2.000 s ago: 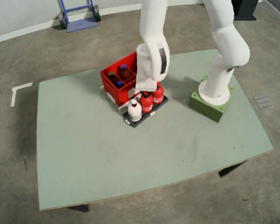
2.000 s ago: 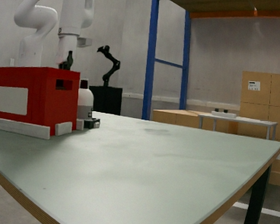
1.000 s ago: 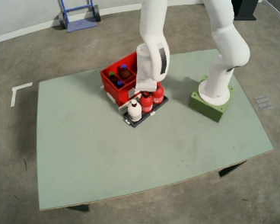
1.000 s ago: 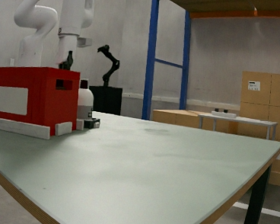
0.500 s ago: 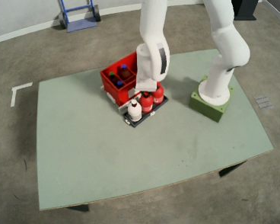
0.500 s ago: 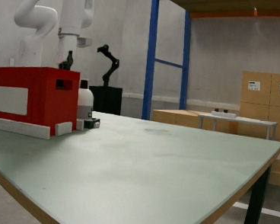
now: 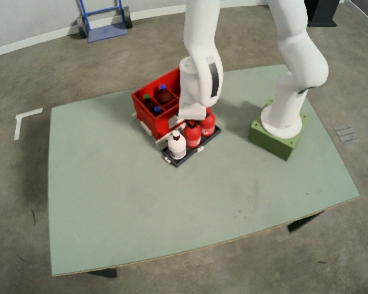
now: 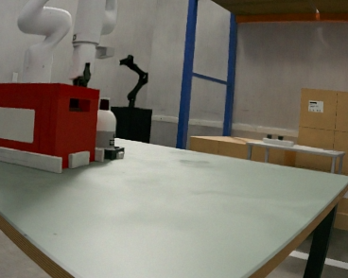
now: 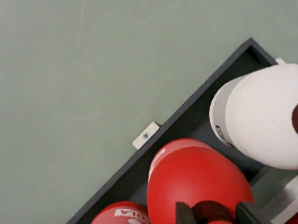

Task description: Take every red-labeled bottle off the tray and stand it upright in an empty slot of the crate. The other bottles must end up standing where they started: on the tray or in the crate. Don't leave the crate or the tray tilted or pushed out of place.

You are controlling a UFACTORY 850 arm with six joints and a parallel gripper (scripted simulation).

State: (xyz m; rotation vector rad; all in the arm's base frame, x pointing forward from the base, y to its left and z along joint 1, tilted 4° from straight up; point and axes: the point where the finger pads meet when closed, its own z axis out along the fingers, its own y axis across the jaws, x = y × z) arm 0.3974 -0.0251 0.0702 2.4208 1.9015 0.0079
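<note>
My hand is 7 cm short of the white bottle, 4 cm to the right of it and 7 cm above it. From my hand the other things lie so: red crate 7 cm ahead, 17 cm to the right, 7 cm below; dark grey tray 14 cm below; red-capped bottle 7 cm behind, 5 cm to the right, 7 cm below.
</note>
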